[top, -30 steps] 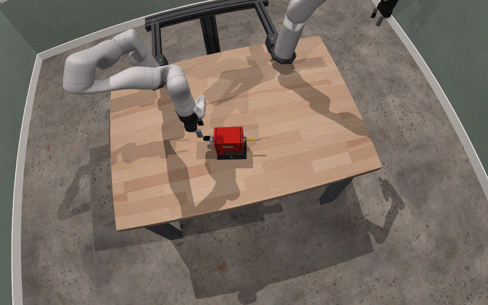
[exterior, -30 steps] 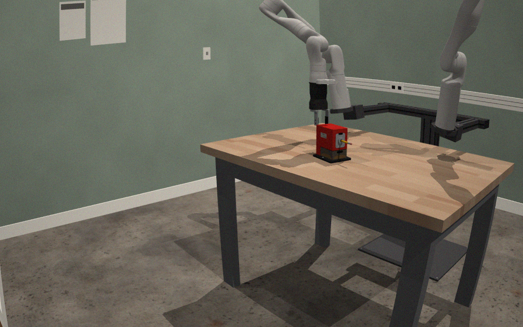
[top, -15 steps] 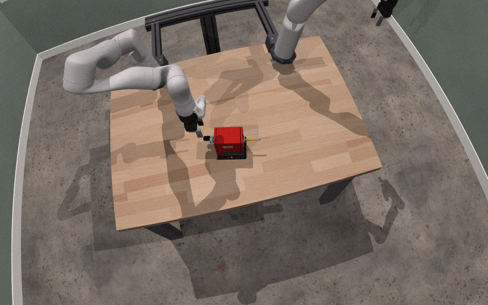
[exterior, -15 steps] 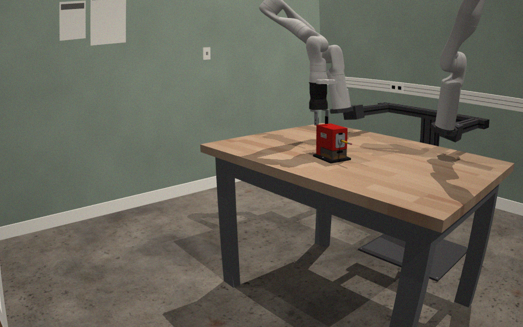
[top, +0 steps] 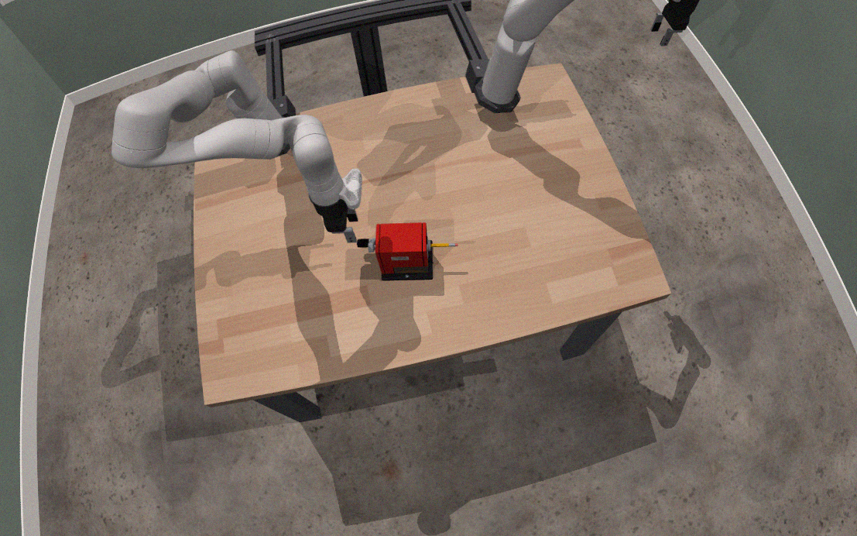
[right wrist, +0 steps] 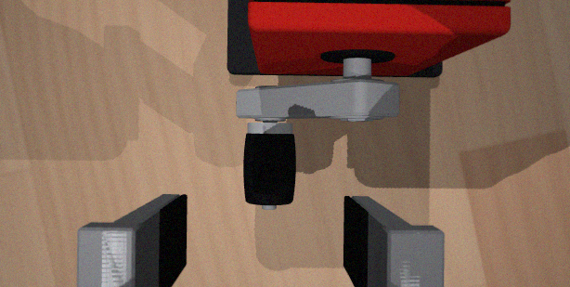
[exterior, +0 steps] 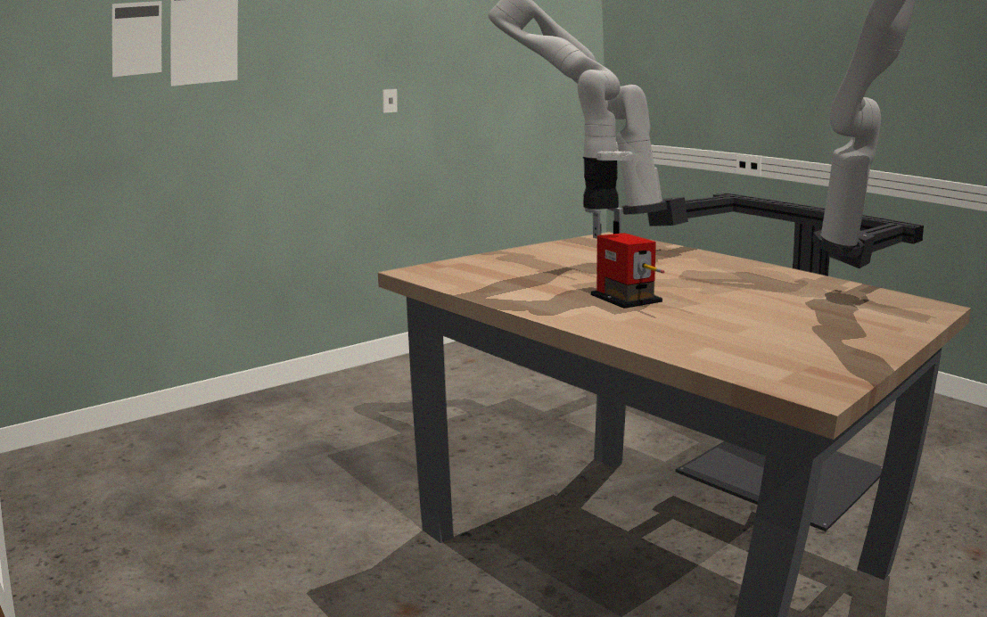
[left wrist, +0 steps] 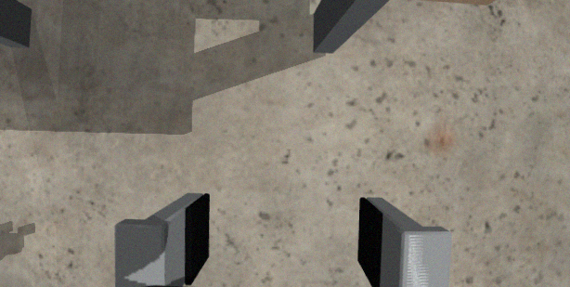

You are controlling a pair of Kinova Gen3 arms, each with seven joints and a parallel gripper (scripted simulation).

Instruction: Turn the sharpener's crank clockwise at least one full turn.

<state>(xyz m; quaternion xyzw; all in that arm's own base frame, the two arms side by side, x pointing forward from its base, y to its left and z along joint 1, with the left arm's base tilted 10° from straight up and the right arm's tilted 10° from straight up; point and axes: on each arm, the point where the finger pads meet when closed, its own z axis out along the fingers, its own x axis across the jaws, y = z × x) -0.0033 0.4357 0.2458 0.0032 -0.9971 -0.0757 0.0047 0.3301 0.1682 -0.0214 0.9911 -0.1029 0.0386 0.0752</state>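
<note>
Now: the black knob 80 mm below my right hand and 20 mm to the left of it.
</note>
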